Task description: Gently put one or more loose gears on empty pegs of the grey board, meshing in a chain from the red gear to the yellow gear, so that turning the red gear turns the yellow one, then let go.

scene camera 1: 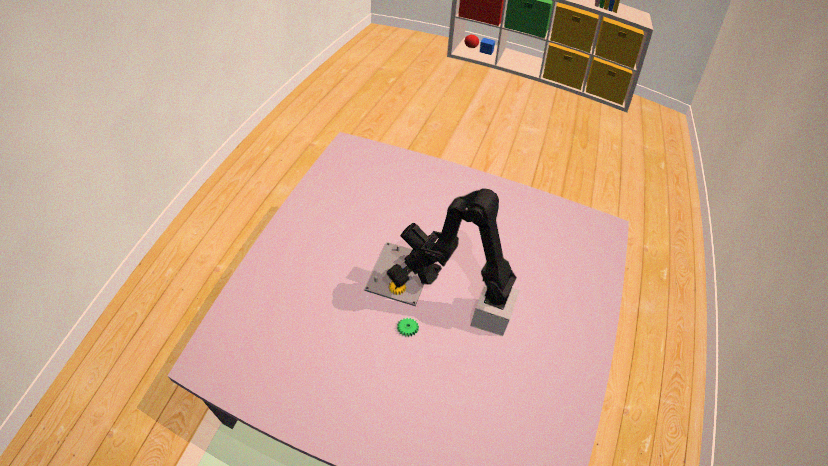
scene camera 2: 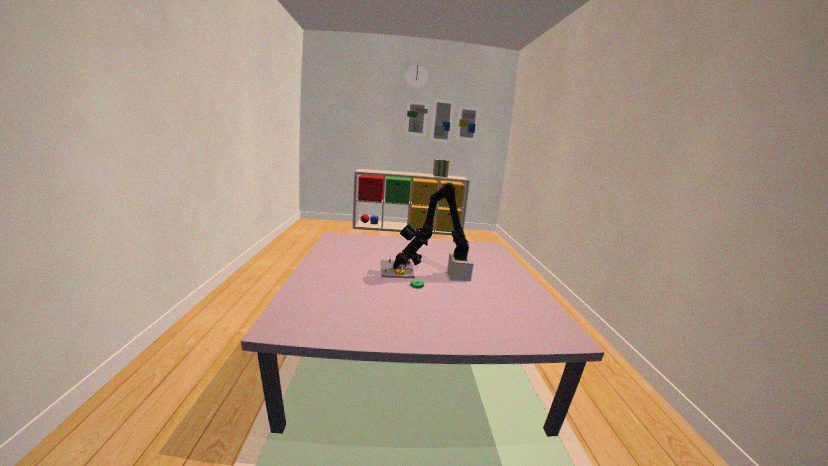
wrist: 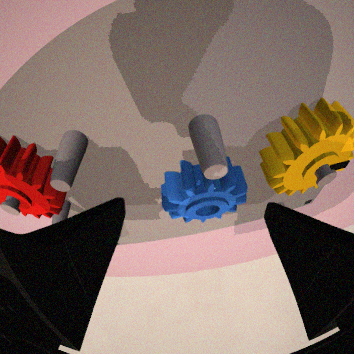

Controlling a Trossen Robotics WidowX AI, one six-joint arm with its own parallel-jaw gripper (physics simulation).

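Seen in the pictures: gripper, between the fingertips: [scene camera 2: 395,266] [wrist: 198,208]; arm's base, origin of its link: [scene camera 1: 496,297] [scene camera 2: 460,257].
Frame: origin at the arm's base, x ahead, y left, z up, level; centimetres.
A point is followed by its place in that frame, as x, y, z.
Observation:
In the wrist view a blue gear [wrist: 204,192] {30.9, -2.9, -8.3} lies on the grey board [wrist: 155,165] {30.4, -4.8, -9.8} [scene camera 1: 379,286] {36.2, 4.3, -9.8} [scene camera 2: 389,273] {36.2, 4.1, -9.8}, beside a bare peg [wrist: 207,145] {28.3, -2.6, -8.3}; its hole shows no peg. The red gear [wrist: 27,180] {27.8, -9.7, -8.4} is on a peg at the left; the yellow gear [wrist: 307,147] {29.2, 1.2, -8.3} [scene camera 1: 397,287] {30.5, 3.4, -8.0} [scene camera 2: 399,271] {31.1, 4.0, -8.3} is on a peg at the right. Another bare peg [wrist: 69,160] {27.6, -7.0, -8.4} stands near the red gear. A green gear [scene camera 1: 407,327] {21.9, 15.2, -8.9} [scene camera 2: 417,284] {22.0, 16.2, -9.0} lies flat on the table. My gripper [wrist: 198,208] {33.4, -3.4, -8.7} is open and empty, low over the board, its fingertips on either side of the blue gear.
The arm's grey base block [scene camera 1: 490,319] {-0.6, 5.7, -3.6} [scene camera 2: 460,270] {0.2, 5.7, -4.7} stands on the pink table [scene camera 1: 463,393] {-1.8, 29.0, -10.6} [scene camera 2: 422,324] {20.6, 48.0, -10.6}, right of the board. More pegs [scene camera 1: 376,279] {37.8, 3.1, -8.5} stand on the board. A shelf unit [scene camera 1: 632,92] [scene camera 2: 354,199] stands beyond the table.

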